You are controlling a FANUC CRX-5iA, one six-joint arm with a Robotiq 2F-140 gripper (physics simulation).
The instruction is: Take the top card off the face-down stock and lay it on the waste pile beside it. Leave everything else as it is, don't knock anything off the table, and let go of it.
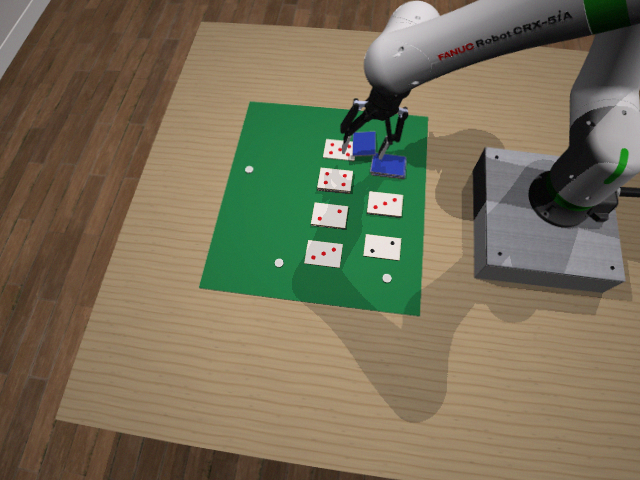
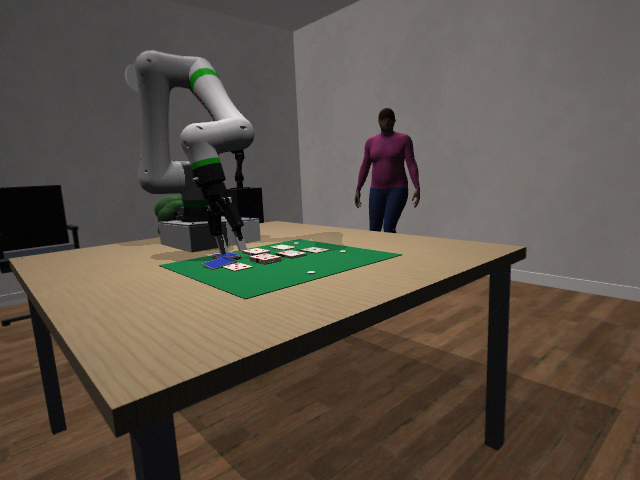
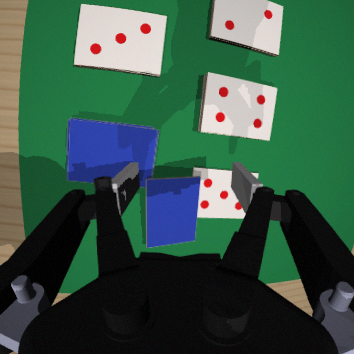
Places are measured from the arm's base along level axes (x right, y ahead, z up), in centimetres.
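Pixels of known places: gripper, fingertip midpoint: (image 1: pixel 361 153) (image 2: pixel 233 252) (image 3: pixel 184 174); arm's base, link origin: (image 1: pixel 558 199) (image 2: pixel 199 220).
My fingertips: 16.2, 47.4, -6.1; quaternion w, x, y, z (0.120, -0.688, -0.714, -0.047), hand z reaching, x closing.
Observation:
For each thing: its middle in the pictures, then the offset to it from my fingertips, as dx, dy, dz. Level surfaces: height alone.
- face-down stock, body centre: (image 3: pixel 111 154) (image 1: pixel 388 164) (image 2: pixel 226 255) -1.9, -7.4, -2.2
- blue-backed card, body centre: (image 3: pixel 172 212) (image 1: pixel 364 143) (image 2: pixel 219 262) +5.2, -0.8, -2.6
- white five-dot card, body centre: (image 3: pixel 223 194) (image 1: pixel 340 149) (image 2: pixel 236 266) +3.4, +5.9, -3.4
- white three-dot pile, body centre: (image 3: pixel 120 38) (image 1: pixel 385 203) (image 2: pixel 256 251) -13.9, -6.4, -2.8
- green mat, surface height: dz -3.6
- four-dot pile, body centre: (image 3: pixel 240 107) (image 1: pixel 335 179) (image 2: pixel 265 256) -7.2, +6.9, -2.2
- red two-dot pile, body centre: (image 3: pixel 248 19) (image 1: pixel 329 215) (image 2: pixel 291 253) -17.8, +8.0, -2.8
- three-dot card, body centre: (image 1: pixel 323 253) (image 2: pixel 314 250) -28.5, +9.0, -3.4
- black two-dot card, body centre: (image 1: pixel 382 247) (image 2: pixel 282 247) -26.1, -5.7, -3.4
The face-down stock (image 1: pixel 388 165) (image 2: pixel 233 255) (image 3: pixel 100 155) is a blue-backed pile near the mat's robot-side edge. One blue-backed card (image 1: pixel 364 143) (image 2: pixel 218 263) (image 3: pixel 172 215) lies apart from it, turned crosswise, between the stock and a white five-dot card (image 1: pixel 334 155) (image 2: pixel 238 267) (image 3: pixel 215 200). Its edge appears to overlap the five-dot card slightly. A white three-dot pile (image 1: pixel 385 204) (image 3: pixel 120 38) lies on the stock's other side. I cannot tell which is the waste pile. My gripper (image 1: pixel 363 151) (image 2: pixel 232 250) (image 3: pixel 184 174) is open and empty, its fingers above and to either side of the loose blue card.
The green mat (image 1: pixel 273 129) (image 2: pixel 268 284) also bears a four-dot pile (image 1: pixel 334 179) (image 3: pixel 240 106), a red two-dot pile (image 1: pixel 329 215), another three-dot card (image 1: pixel 323 253), a black two-dot card (image 1: pixel 382 246) and white discs. The robot's grey base block (image 1: pixel 547 263) stands beside the mat. A person (image 2: pixel 388 160) stands behind the table.

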